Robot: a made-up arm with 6 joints.
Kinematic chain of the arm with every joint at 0, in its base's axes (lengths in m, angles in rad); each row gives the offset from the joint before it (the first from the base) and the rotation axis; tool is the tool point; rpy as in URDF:
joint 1: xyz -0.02 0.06 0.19 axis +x
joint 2: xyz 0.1 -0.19 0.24 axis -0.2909 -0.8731 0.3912
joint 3: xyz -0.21 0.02 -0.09 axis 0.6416 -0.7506 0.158
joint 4: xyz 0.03 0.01 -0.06 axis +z
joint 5: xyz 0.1 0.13 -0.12 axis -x
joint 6: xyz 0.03 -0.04 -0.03 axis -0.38 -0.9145 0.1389
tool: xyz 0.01 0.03 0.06 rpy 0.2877 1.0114 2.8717
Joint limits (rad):
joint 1: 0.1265..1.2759
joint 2: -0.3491..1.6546
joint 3: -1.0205..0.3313
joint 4: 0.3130..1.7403
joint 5: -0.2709..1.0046
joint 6: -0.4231..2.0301
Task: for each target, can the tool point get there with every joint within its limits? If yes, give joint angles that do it. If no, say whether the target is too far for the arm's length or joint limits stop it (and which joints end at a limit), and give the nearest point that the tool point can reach.
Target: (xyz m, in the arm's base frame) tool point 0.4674 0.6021 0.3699
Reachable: no: joint limits stop it (at a limit: joint 1, joint 3, joint 5, joint 6) | nearest point 0.2513 0.1390 0.0794 | short by 0.588 m
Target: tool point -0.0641 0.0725 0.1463
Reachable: yes | joints 0.2150 0.0444 0.1534 0.5038 0.3583 1.4723
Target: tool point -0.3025 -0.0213 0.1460
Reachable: yes | joints 0.4372 -0.1936 -0.8069 0.8539 0.5526 1.6164
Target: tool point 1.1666 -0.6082 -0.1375
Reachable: no: too far | nearest point 0.4352 -0.2874 0.0197 | short by 0.814 m
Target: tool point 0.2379 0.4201 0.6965
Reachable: no: joint limits stop it (at a limit: joint 1, joint 2, joint 3, joint 5, joint 6) | nearest point -0.0046 0.1367 0.3338 | short by 0.520 m
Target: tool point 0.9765 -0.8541 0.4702
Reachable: no: too far | nearest point 0.4170 -0.3305 0.1267 | short by 0.840 m
